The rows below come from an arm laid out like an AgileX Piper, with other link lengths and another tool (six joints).
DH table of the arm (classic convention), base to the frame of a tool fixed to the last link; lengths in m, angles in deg. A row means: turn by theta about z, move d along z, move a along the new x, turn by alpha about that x. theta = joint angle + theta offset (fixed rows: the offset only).
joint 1: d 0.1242  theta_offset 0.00  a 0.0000  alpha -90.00
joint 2: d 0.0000  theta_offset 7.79  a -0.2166  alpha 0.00
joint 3: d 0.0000  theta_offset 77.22  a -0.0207  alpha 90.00
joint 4: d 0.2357  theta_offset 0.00  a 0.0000  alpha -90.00
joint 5: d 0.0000  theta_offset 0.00  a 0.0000  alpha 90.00
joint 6: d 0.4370  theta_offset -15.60  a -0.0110  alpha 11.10
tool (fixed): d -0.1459  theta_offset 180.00  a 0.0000  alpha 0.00
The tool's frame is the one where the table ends.
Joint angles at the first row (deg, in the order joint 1, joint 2, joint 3, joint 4, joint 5, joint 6):
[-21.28 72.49 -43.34 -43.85 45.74 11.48]
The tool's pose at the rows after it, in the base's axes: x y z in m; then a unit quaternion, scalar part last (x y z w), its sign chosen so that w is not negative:
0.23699 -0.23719 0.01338 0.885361 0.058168 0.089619 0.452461
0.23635 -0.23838 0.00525 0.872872 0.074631 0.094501 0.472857
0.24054 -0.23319 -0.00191 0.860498 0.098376 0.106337 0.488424
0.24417 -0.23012 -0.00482 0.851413 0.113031 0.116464 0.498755
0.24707 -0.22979 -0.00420 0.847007 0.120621 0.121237 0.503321
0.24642 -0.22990 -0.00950 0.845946 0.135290 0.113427 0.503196
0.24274 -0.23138 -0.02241 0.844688 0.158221 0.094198 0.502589
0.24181 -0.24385 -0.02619 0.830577 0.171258 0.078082 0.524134
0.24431 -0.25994 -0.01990 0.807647 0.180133 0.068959 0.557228
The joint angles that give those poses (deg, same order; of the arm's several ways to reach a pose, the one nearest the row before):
[-21.00 72.49 -38.90 -51.97 43.95 19.66]
[-19.27 72.49 -34.37 -59.97 42.01 27.35]
[-16.60 72.49 -30.15 -67.68 40.70 35.00]
[-15.01 72.49 -27.60 -73.00 40.11 40.19]
[-14.64 72.54 -27.03 -75.01 39.80 41.60]
[-14.63 73.95 -27.03 -76.10 39.57 41.44]
[-14.63 77.51 -27.03 -78.69 39.56 42.47]
[-14.64 81.91 -27.03 -85.90 41.54 48.35]
[-14.64 85.47 -27.03 -93.74 44.99 54.56]

